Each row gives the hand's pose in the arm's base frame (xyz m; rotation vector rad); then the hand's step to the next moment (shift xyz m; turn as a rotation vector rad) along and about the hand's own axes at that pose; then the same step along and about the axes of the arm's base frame.
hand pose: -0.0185 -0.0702 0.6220 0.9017 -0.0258 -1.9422
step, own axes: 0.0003 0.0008 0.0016 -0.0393 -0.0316 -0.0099
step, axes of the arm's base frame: -0.0004 -0.0012 0.0013 -0.0075 0.0507 0.0038
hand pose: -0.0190 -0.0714 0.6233 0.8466 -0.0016 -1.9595
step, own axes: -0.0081 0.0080 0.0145 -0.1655 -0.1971 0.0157
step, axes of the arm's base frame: 0.0005 -0.0028 0.0182 -0.1131 0.2286 0.0380
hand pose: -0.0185 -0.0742 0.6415 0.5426 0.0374 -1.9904
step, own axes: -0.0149 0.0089 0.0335 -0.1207 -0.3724 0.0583
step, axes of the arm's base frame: 0.0012 -0.0003 0.0377 -0.2952 0.2627 0.0227
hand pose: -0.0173 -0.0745 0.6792 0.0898 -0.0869 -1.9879
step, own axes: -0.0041 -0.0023 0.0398 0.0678 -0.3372 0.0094
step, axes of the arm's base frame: -0.0045 0.0055 0.0394 -0.3347 0.0752 -0.0268
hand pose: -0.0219 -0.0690 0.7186 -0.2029 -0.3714 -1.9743
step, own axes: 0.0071 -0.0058 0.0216 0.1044 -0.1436 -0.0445
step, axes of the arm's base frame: -0.0088 0.0037 0.0214 -0.1730 -0.0494 -0.0337
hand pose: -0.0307 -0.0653 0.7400 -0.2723 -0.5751 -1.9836
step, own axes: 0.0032 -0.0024 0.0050 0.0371 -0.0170 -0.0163
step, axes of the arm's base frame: -0.0039 0.0009 0.0050 -0.0314 -0.0306 -0.0029
